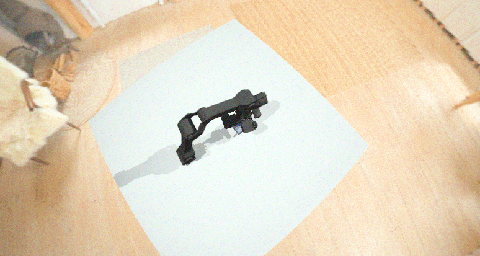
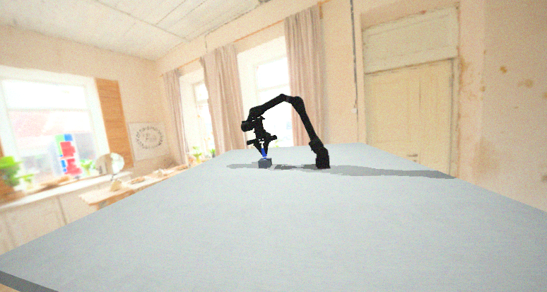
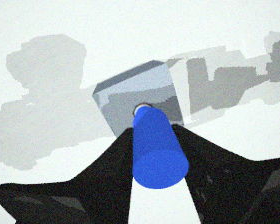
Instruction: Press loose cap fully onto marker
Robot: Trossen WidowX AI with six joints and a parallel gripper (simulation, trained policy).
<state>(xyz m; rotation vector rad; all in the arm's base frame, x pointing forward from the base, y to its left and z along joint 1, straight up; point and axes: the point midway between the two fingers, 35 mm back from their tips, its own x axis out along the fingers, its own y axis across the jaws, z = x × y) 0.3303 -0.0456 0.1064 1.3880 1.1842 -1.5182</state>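
Now: the white marker right at my gripper tip. The rest, counted from my gripper tip: grey holder block (50 mm below); then blue cap (10 mm above).
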